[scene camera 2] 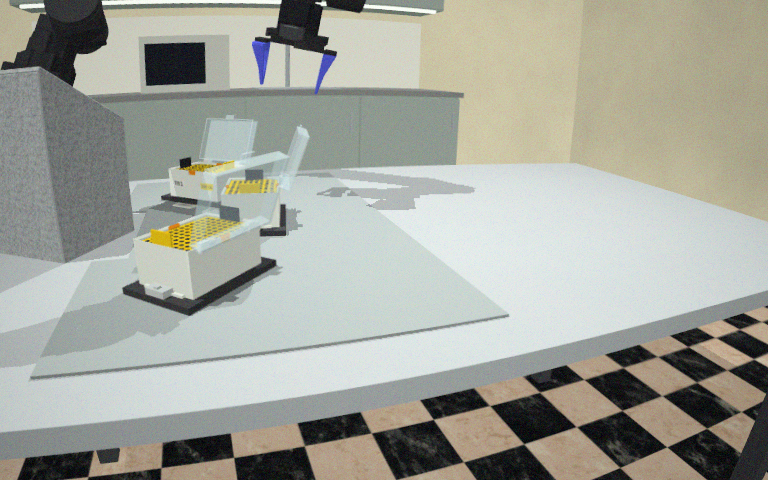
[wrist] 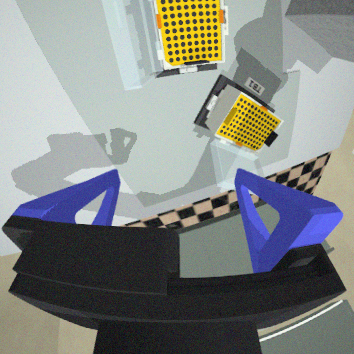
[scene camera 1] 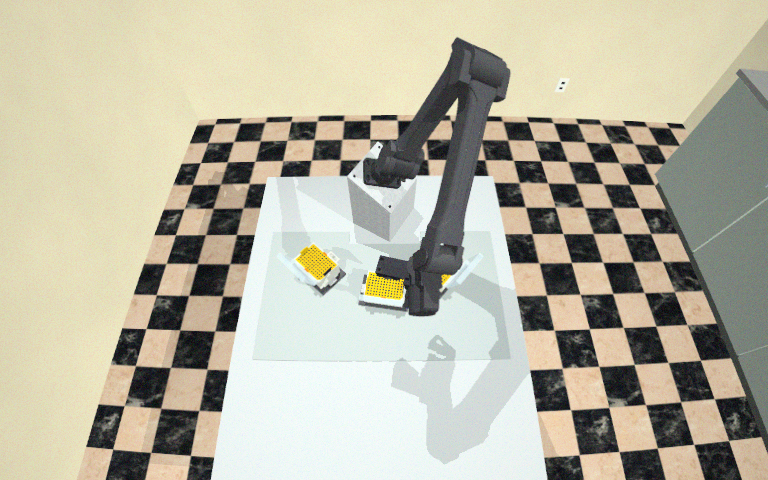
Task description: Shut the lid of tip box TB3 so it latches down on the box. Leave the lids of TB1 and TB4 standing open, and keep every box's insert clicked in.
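Frame: origin at the arm's base, x ahead, y left, z up, level; centimetres.
Where they show: gripper, between the fingertips: [scene camera 2: 288, 88] [wrist: 176, 174]; arm's base, origin of its link: [scene camera 2: 38, 93] [scene camera 1: 381, 174].
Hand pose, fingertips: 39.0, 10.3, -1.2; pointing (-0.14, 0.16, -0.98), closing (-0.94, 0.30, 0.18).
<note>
Each offset is from my fingertips to the top centre of the thing, as dx, dy, dz. "*": to the spot under its first point. Level surfaces: height alone.
Three white tip boxes with yellow inserts stand on dark bases, their clear lids open. The box labelled TB1 {-14.5, +8.8, -13.2} [scene camera 1: 446, 280] [scene camera 2: 193, 183] [wrist: 250, 122] is partly hidden by the arm in scene camera 1; its lid {-9.9, +13.6, -5.3} [scene camera 1: 470, 269] [scene camera 2: 229, 137] [wrist: 236, 162] is up. The middle box {-8.1, -10.2, -13.2} [scene camera 1: 385, 287] [scene camera 2: 252, 195] [wrist: 191, 35] has its lid {-1.5, -11.5, -5.3} [scene camera 2: 297, 153] [wrist: 131, 45] leaning outward. The left box {-18.0, -31.2, -14.0} [scene camera 1: 316, 263] [scene camera 2: 169, 266] has its lid {* -9.4, -35.6, -6.2} [scene camera 1: 297, 272] [scene camera 2: 252, 163] up. I cannot read which is TB3 or TB4. The inserts appear seated. My gripper [scene camera 2: 288, 88] [wrist: 176, 174] is open and empty, high above the table.
The boxes stand on a thin grey-green mat {dz -20.7} [scene camera 1: 317, 336] [scene camera 2: 351, 294] on the white table {dz -21.0} [scene camera 1: 294, 418] [scene camera 2: 566, 237]. The arm's grey pedestal [scene camera 1: 369, 212] [scene camera 2: 84, 169] stands behind the boxes. The forearm passes over the right side in scene camera 1.
</note>
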